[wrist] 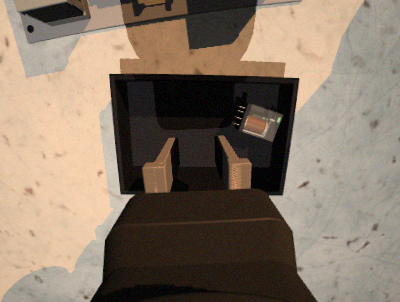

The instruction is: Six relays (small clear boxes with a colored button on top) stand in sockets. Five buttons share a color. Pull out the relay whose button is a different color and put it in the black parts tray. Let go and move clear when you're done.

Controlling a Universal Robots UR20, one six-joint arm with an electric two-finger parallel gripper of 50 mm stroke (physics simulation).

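Places are measured from the arm's base along level axes (x ahead, y left, z up), in centimetres.
Where they show: gripper, between the fingertips: (pixel 196 149).
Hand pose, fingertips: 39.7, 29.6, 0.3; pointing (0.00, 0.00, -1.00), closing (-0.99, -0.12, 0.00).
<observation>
Things, the pixels of their top centre, and the offset from my fingertips, as dx, dy, dz. "spot": a spot on its surface instead. Level surfaces: height alone.
- black parts tray, a spot on its surface: (pixel 116 135) spot: +7.3, -0.1, -2.2
- clear relay, centre of its top: (pixel 258 122) -5.7, -2.2, -3.1
- grey panel, a spot on its surface: (pixel 55 32) spot: +14.4, -9.1, -5.4
- dark socket, a spot on its surface: (pixel 152 7) spot: +5.1, -11.8, -5.4
- boxy object, a spot on its surface: (pixel 55 11) spot: +12.5, -10.2, -2.7
- speckled light surface, height of its surface: dz -5.7
The black parts tray (pixel 116 135) lies below the gripper in the wrist view. A clear relay (pixel 261 123) lies on its side inside the tray at the right, with its pins pointing left and its copper coil showing. A bit of green shows at its right end. My gripper (pixel 196 149) is open over the front middle of the tray, with nothing between its fingers. The relay lies to the right of the right finger, apart from it.
A grey panel (pixel 55 32) runs along the top edge of the view, with a dark socket (pixel 152 7) and part of a boxy object (pixel 55 11) on it. A speckled light surface (pixel 340 200) surrounds the tray.
</observation>
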